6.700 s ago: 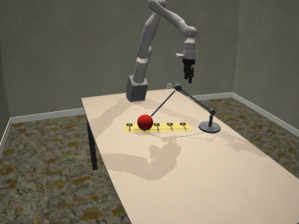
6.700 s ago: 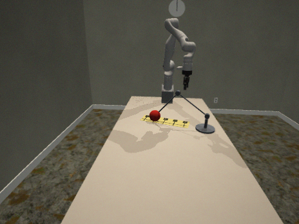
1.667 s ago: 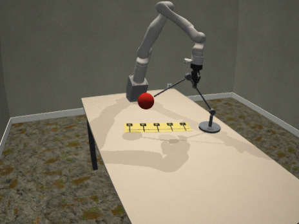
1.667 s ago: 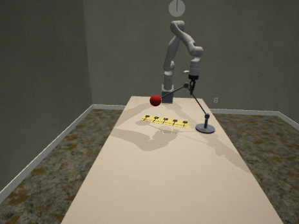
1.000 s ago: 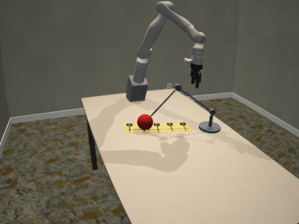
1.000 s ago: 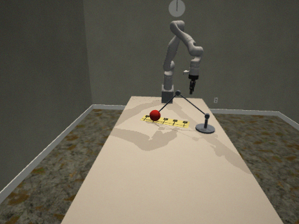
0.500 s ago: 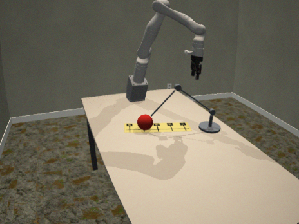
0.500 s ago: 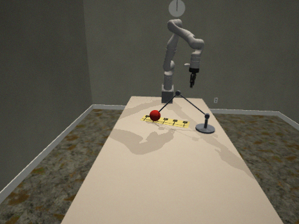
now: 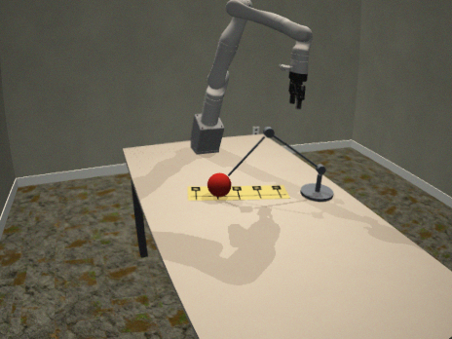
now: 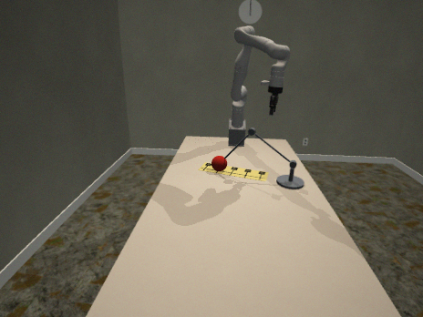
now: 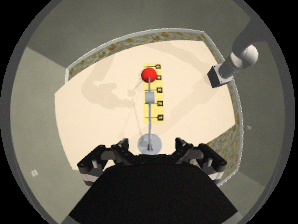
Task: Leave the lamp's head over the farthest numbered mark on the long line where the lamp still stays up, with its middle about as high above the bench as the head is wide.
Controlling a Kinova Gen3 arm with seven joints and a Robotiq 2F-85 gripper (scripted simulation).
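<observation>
Now: hand 80 mm past the yellow strip, 200 mm to the left of it and 400 mm above it. Round my hand: round grey base 40 mm ahead, 140 mm to the left, 370 mm below.
</observation>
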